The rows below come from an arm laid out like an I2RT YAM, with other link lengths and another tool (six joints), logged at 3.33 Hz.
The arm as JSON. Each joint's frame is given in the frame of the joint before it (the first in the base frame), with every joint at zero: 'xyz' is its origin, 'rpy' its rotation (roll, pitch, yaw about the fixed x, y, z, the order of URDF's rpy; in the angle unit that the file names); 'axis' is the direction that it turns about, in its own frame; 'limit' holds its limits. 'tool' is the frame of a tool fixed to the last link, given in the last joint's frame.
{
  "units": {
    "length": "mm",
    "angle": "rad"
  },
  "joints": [
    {
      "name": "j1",
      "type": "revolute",
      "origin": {
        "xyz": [
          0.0,
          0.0,
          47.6
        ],
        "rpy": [
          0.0,
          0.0,
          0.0
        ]
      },
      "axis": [
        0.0,
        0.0,
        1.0
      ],
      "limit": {
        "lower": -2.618,
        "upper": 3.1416
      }
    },
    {
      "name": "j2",
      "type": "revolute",
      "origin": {
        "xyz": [
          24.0,
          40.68,
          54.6
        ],
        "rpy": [
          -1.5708,
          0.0,
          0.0
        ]
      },
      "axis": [
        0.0,
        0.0,
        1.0
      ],
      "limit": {
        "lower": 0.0,
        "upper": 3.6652
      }
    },
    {
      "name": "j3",
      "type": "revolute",
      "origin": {
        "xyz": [
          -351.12,
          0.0,
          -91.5
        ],
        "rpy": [
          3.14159,
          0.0,
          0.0
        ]
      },
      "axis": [
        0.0,
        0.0,
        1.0
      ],
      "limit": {
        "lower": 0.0,
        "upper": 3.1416
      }
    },
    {
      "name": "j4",
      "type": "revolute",
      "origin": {
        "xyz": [
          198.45,
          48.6,
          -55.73
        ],
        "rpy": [
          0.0,
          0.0,
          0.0
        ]
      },
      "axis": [
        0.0,
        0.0,
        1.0
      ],
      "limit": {
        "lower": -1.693,
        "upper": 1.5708
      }
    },
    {
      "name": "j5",
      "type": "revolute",
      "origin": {
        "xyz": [
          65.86,
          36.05,
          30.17
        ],
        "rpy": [
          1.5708,
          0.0,
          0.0
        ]
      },
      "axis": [
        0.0,
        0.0,
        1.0
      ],
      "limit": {
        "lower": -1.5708,
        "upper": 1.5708
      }
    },
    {
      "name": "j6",
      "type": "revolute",
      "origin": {
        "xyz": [
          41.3,
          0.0,
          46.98
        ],
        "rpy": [
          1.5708,
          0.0,
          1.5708
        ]
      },
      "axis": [
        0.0,
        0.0,
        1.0
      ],
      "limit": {
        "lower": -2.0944,
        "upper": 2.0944
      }
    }
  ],
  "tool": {
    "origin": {
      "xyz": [
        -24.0,
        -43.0,
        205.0
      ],
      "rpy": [
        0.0,
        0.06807,
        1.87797
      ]
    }
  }
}
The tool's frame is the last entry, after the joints.
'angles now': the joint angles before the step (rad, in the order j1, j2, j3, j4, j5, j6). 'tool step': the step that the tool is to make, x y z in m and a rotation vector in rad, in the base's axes. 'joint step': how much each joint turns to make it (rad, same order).
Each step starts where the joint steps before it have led.
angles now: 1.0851 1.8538 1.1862 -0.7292 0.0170 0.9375
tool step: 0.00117 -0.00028 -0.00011 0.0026 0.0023 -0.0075
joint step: -0.0041 0.0008 0.0004 0.0015 -0.0026 0.0039
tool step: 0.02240 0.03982 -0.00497 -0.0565 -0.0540 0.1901
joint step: -0.0001 0.1311 0.1899 -0.0762 0.0418 -0.2000
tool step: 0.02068 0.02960 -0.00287 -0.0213 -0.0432 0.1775
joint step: -0.0224 0.0878 0.1374 -0.0344 0.0146 -0.2056
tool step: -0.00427 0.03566 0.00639 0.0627 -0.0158 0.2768
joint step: -0.0253 0.0267 0.0508 0.0476 -0.0805 -0.2918
